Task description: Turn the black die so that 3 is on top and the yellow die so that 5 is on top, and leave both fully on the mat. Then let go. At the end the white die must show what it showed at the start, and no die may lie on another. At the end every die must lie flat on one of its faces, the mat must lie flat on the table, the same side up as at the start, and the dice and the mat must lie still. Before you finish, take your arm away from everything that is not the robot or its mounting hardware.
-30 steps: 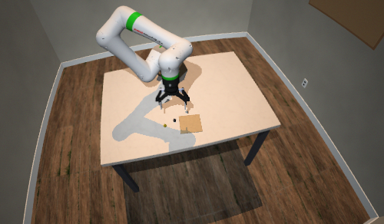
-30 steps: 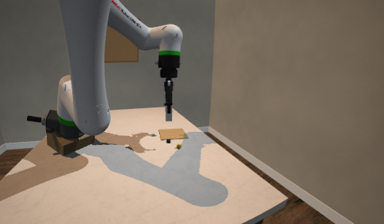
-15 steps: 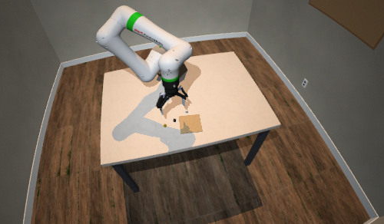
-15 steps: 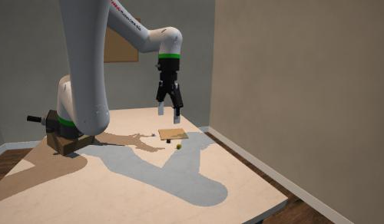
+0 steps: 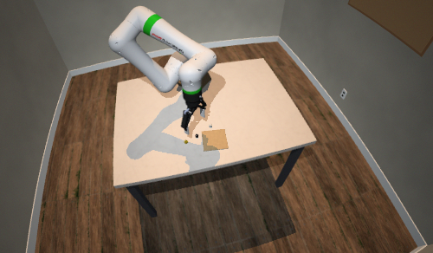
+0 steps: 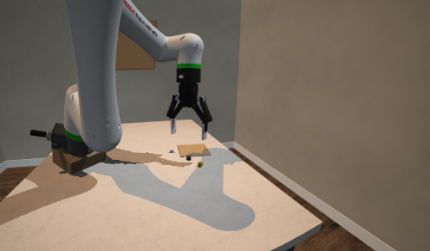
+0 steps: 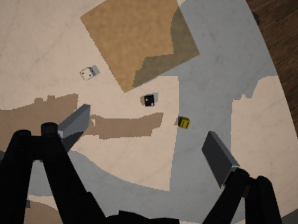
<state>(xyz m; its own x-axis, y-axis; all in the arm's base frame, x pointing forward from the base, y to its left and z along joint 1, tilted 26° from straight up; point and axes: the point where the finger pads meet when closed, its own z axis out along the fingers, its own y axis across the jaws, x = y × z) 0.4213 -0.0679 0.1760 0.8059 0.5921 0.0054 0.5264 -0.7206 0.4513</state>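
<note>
The black die is 110 mm below my hand. Also, from my hand: tan mat: 110 mm below, 90 mm to the left, 70 mm ahead; then white die: 110 mm to the left, 110 mm below, 40 mm behind; then yellow die: 110 mm below, 70 mm to the right, 20 mm ahead.
</note>
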